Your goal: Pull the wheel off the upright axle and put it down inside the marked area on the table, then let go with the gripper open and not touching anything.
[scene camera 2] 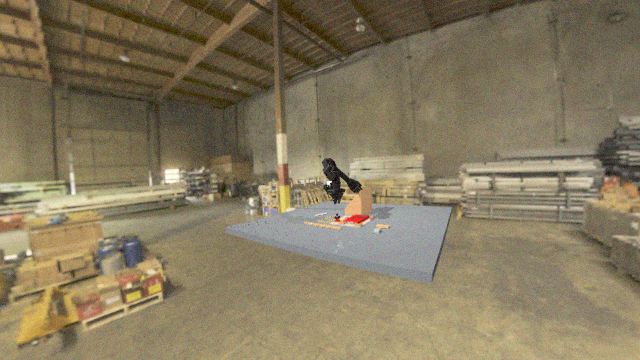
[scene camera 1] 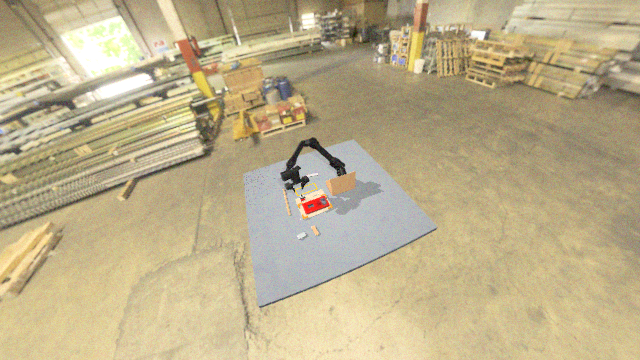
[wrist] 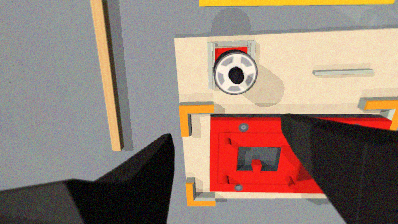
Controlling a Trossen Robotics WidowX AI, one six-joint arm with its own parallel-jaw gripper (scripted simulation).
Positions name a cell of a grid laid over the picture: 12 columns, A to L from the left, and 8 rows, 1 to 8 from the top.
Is my gripper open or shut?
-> Open.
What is my gripper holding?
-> Nothing.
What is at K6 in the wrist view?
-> My gripper.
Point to a wheel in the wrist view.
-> G3
